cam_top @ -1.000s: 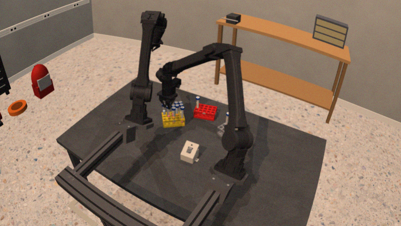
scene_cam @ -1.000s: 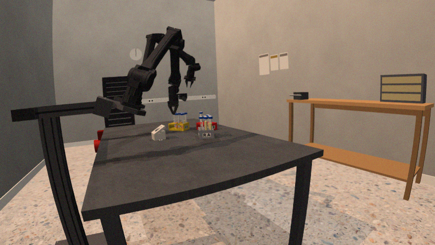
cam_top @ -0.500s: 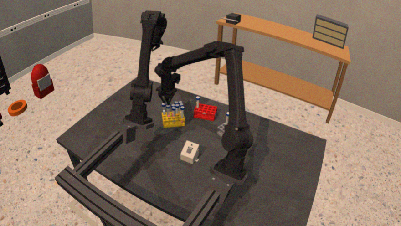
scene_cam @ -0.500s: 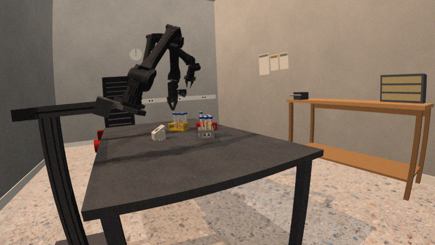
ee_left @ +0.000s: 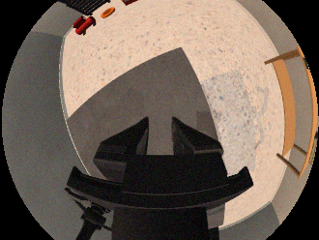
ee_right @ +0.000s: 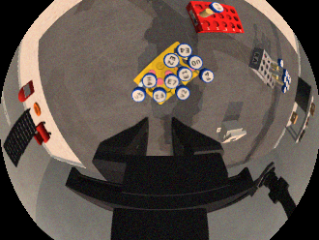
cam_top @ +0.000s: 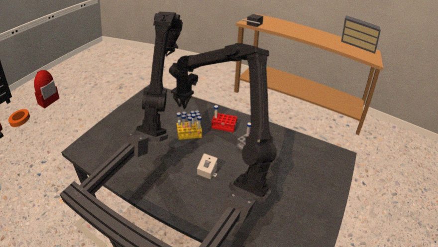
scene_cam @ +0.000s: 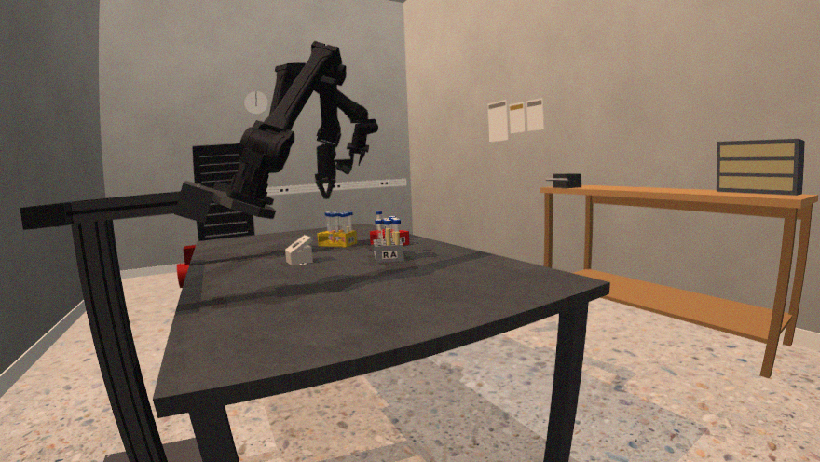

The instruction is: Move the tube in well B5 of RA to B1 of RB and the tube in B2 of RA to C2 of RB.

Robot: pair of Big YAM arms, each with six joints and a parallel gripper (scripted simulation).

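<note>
The red rack lies 210 mm ahead of my right hand, 120 mm to the right of it and 160 mm below it.
</note>
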